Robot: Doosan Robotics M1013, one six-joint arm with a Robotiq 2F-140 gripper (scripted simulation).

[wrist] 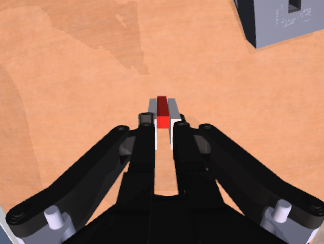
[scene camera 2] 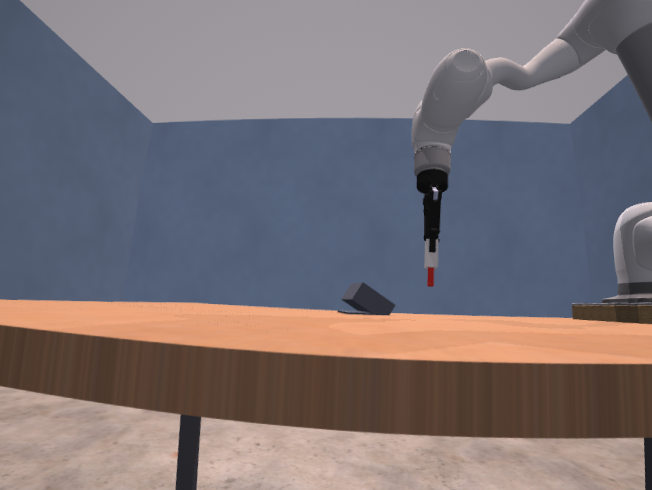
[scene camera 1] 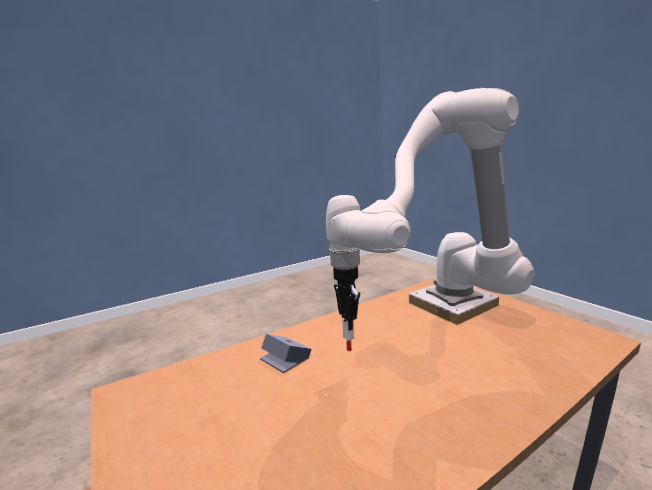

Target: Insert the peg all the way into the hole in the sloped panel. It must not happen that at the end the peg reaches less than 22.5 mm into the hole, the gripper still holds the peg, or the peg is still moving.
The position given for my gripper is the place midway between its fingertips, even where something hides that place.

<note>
In view: my gripper (scene camera 2: 430, 268).
My gripper also shows in the wrist view (wrist: 162, 109) and in scene camera 1 (scene camera 1: 348, 338).
</note>
